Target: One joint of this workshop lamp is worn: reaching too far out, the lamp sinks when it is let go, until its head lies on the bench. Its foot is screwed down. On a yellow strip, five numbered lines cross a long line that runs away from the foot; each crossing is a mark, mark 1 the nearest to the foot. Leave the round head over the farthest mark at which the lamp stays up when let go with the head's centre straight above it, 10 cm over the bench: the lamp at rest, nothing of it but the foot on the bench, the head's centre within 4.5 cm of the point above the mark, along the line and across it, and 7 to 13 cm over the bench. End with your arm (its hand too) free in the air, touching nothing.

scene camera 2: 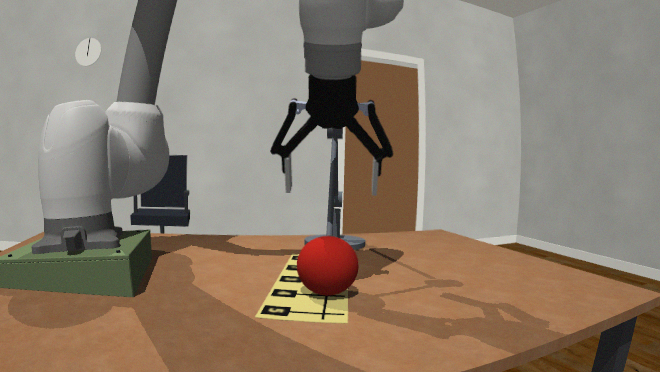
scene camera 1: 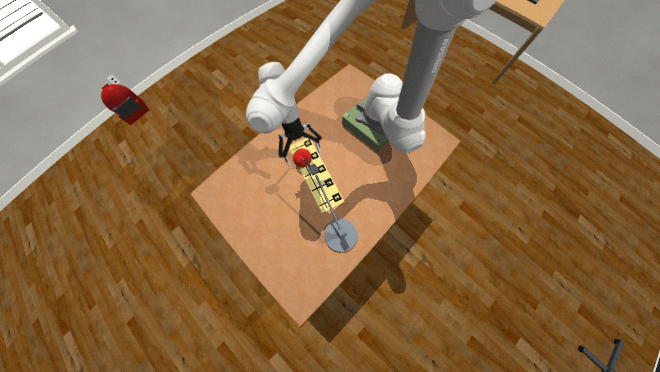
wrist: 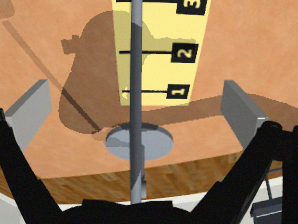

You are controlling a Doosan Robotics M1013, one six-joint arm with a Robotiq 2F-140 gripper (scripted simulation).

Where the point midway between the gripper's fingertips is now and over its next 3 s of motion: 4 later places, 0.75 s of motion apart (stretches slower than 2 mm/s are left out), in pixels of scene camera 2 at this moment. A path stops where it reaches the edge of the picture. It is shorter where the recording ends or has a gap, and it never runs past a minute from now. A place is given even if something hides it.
My gripper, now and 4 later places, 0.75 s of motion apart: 331,190; 331,156; 332,124; 332,102; 333,58
